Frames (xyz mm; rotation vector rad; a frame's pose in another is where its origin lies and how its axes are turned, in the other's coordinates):
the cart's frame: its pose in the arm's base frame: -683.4 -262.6 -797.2 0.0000 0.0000 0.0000
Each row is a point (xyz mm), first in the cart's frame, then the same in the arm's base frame.
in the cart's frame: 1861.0 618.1 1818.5
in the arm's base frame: 1177.6 355.5 1021.3
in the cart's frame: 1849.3 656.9 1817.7
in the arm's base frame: 1165.9 394.3 1020.5
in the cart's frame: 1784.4 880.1 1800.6
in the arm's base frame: 1101.0 617.5 1003.4
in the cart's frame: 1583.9 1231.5 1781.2
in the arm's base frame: 900.5 968.9 984.0
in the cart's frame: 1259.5 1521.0 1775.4
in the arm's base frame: 576.1 1258.4 978.2
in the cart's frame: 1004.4 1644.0 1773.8
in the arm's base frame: 321.0 1381.4 976.6
